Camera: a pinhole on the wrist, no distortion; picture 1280 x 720 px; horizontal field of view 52.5 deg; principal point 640.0 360.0 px. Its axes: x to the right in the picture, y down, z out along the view. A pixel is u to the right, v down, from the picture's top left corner.
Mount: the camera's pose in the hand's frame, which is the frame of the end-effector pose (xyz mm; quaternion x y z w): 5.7 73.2 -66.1 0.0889 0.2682 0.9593 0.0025
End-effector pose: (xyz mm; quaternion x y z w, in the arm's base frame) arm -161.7 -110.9 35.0 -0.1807 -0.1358 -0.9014 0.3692
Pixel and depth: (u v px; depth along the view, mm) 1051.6 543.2 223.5
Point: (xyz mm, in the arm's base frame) 6.0 -153.0 177.6
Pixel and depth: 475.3 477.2 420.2
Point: -0.5 -255.1 386.7
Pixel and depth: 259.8 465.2 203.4
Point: -89.9 -244.3 188.2
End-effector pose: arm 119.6 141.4 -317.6 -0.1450 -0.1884 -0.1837 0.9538
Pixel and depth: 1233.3 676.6 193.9
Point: 93.6 324.2 -244.3
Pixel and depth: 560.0 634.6 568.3
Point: 205.3 492.8 102.0
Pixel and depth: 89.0 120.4 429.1
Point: 414.0 456.4 -87.6
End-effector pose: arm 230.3 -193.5 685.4 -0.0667 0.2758 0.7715 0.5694
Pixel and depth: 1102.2 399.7 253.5
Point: 94.3 -183.4 911.7
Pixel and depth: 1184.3 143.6 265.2
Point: 51.3 -217.9 927.2
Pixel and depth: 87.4 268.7 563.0
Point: -163.5 187.0 969.6
